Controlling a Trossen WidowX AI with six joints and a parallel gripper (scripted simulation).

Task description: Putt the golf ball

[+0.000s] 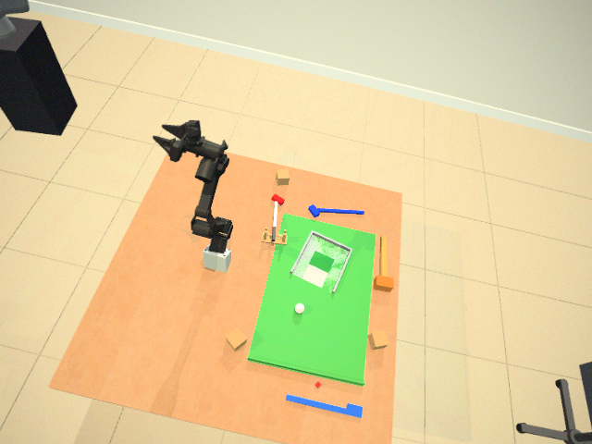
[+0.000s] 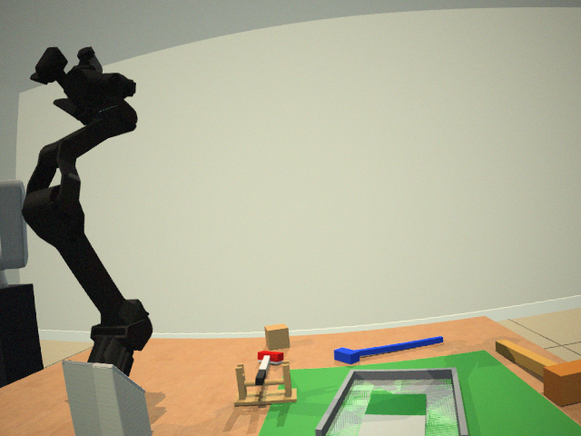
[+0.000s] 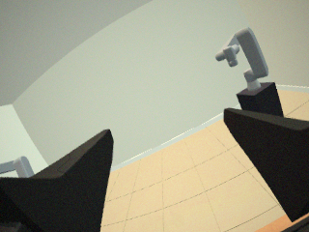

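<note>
Right now my gripper tip is 65 cm above the red putter, 42 cm short of it and 15 cm to the right of it. The rest, counted from my gripper tip: small wooden rack (64 cm below, 43 cm ahead, 4 cm to the left); then white golf ball (65 cm below, 57 cm ahead, 30 cm to the right); then green mat (67 cm below, 65 cm ahead, 20 cm to the right).
</note>
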